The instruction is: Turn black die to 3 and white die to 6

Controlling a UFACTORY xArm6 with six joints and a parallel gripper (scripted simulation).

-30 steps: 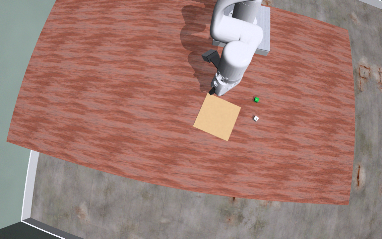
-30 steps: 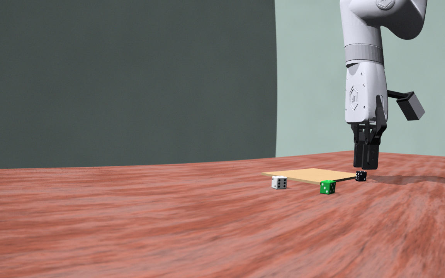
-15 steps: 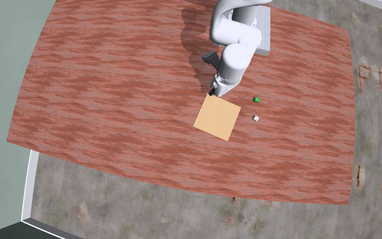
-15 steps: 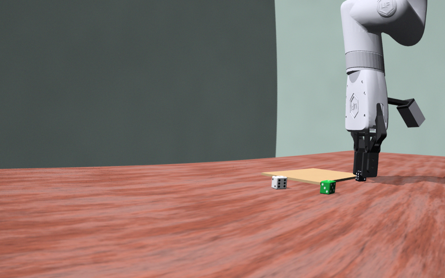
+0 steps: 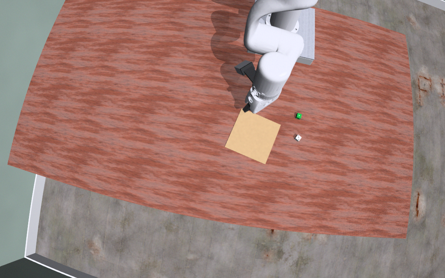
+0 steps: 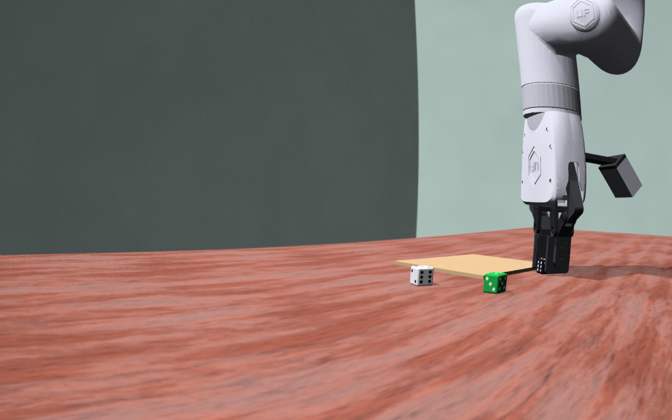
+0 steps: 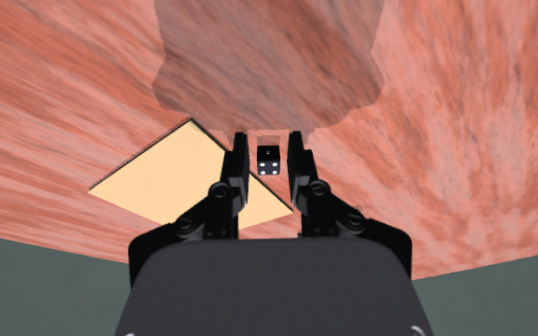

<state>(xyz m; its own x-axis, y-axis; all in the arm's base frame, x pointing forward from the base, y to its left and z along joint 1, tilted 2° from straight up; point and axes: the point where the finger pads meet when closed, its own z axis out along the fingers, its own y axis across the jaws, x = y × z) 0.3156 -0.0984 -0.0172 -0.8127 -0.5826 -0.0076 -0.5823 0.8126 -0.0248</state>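
Right now the black die is 1 cm below my hand and 1 cm ahead of it. From my hand the other things lie so: green die (14 cm to the left, 3 cm ahead, 1 cm below); white die (13 cm to the left, 10 cm ahead, 1 cm below); tan mat (10 cm ahead, 2 cm to the right, 2 cm below).
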